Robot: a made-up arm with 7 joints.
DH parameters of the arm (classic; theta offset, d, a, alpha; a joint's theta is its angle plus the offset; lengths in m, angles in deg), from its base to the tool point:
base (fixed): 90 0.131 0 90
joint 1: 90 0.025 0.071 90
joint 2: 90 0.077 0.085 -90
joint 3: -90 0.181 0.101 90
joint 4: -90 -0.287 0.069 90
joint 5: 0 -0.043 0.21 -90
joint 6: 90 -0.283 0.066 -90
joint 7: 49.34 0 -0.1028 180
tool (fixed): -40.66 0.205 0 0
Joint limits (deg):
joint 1: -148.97..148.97
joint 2: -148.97..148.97
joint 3: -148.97..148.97
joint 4: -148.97..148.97
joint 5: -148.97..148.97
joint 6: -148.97..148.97
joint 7: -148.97..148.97
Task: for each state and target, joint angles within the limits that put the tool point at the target. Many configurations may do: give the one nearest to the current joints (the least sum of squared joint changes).
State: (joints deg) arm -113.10 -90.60 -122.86 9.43 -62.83 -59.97 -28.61
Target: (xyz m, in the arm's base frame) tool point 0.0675 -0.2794 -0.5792
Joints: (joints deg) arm -110.73 -86.09 -103.04 11.28 -47.40 -43.55 -31.66
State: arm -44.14 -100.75 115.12 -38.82 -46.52 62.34 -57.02
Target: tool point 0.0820 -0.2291 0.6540
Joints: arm -78.55 -117.62 132.58 -48.39 -46.74 85.71 -39.02
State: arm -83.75 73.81 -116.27 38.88 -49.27 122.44 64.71
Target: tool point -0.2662 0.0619 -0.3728
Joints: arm -87.32 69.93 -91.65 39.07 -35.08 138.00 67.14
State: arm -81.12 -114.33 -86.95 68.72 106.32 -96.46 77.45
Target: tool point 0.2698 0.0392 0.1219
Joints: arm -80.14 -148.97 -74.20 98.88 103.91 -71.37 76.22
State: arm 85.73 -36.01 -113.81 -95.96 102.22 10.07 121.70
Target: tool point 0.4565 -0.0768 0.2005
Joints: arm 84.41 -20.37 -110.94 -115.87 90.45 0.05 125.59
